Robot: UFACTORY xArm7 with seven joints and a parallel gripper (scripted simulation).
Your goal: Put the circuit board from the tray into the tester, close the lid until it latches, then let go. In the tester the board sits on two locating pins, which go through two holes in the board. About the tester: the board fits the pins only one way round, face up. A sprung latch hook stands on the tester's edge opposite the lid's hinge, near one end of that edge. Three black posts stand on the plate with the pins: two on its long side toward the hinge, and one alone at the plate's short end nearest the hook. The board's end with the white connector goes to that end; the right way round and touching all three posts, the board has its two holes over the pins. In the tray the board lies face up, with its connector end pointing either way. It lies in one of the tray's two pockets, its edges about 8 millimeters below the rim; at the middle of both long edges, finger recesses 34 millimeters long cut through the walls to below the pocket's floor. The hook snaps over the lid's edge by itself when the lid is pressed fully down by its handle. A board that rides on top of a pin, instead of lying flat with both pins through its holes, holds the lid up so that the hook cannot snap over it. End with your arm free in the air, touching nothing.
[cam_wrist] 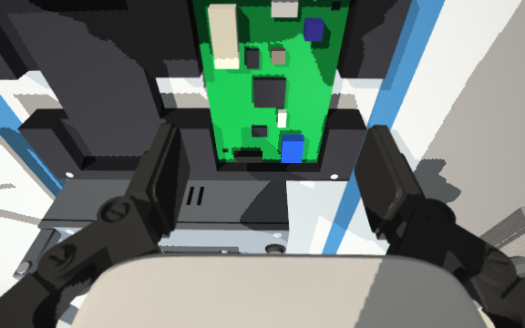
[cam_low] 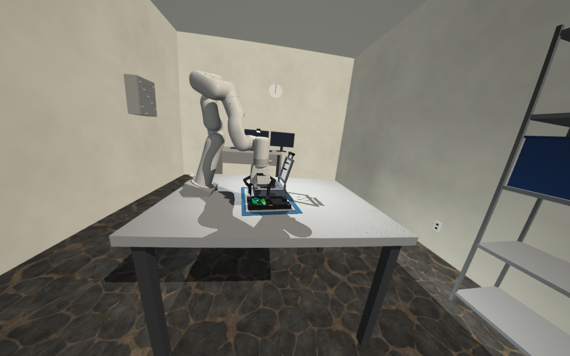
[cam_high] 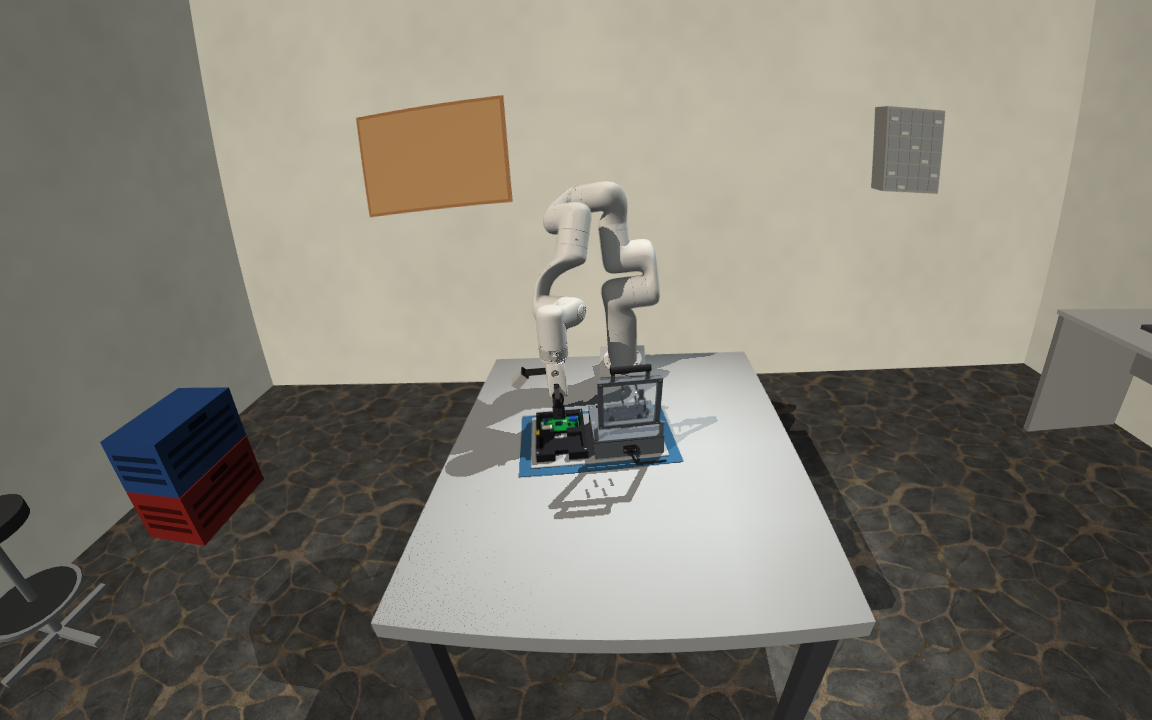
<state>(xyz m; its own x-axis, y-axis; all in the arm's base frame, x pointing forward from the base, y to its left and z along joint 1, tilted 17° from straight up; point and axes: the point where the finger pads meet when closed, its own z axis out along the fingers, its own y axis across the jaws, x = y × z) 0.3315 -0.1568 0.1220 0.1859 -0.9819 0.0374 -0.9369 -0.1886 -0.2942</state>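
My gripper is now 5 cm above the green circuit board. The rest, counted from my hand: lid (15 cm ahead, 20 cm to the left, 11 cm above); tester plate (3 cm ahead, 18 cm to the left); black latch hook (4 cm behind, 22 cm to the left, 2 cm above).
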